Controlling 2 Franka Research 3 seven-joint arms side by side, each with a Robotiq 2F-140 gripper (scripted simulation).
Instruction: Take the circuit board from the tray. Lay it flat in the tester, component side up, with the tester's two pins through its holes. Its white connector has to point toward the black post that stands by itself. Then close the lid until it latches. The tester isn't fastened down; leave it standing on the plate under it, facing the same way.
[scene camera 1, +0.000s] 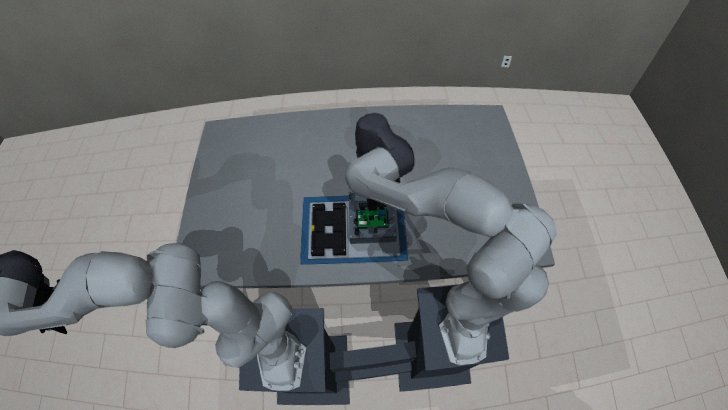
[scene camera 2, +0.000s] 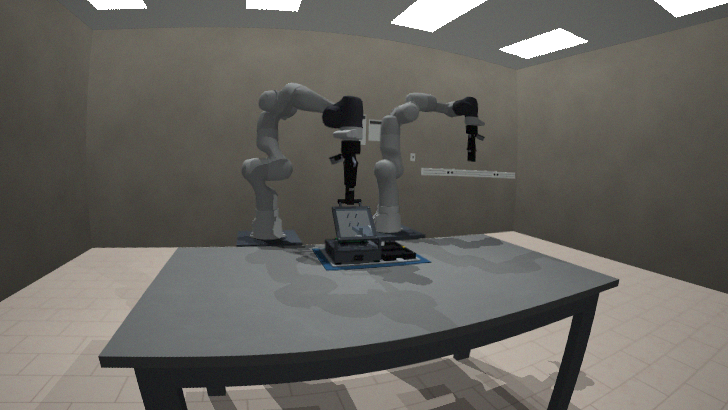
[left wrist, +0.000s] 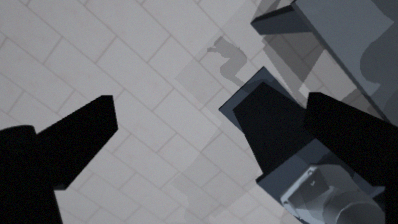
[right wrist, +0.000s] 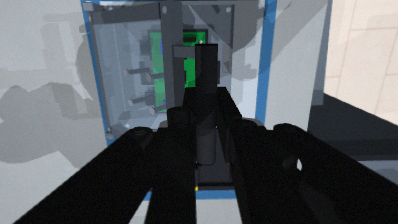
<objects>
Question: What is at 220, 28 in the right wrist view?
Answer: A tester.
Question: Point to my left gripper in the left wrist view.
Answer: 210, 111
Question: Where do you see a tester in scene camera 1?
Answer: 373, 234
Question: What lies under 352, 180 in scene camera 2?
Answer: My right gripper.
</objects>
